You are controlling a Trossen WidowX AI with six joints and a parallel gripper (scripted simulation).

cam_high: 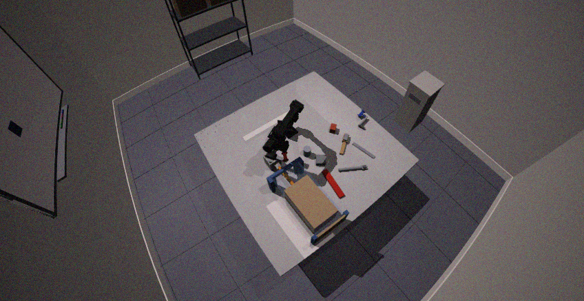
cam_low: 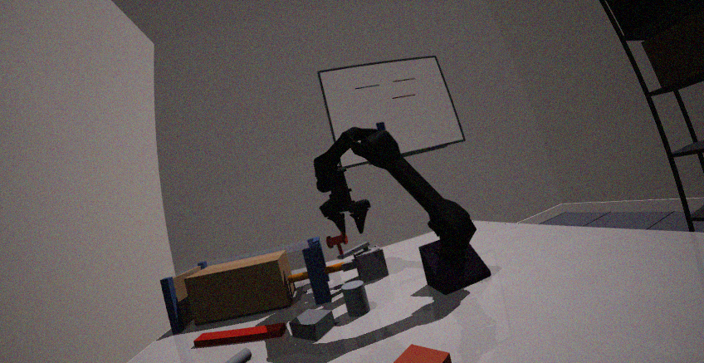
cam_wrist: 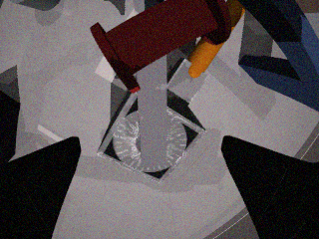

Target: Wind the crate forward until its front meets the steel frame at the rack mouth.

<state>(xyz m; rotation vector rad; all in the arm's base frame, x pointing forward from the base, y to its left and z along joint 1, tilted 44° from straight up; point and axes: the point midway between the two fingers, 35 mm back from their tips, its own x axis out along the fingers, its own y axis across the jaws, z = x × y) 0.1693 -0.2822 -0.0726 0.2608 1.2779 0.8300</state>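
Now: the winch handle with red knob 50 mm below my gripper tip, 20 mm ahead of it and 10 mm to the left of it. The rest, counted from my gripper tip: grey block (230 mm to the left, 200 mm ahead, 140 mm below); blue frame (120 mm ahead, 50 mm below, 40 mm to the right); grey winch (130 mm below, 60 mm behind, 30 mm to the right).
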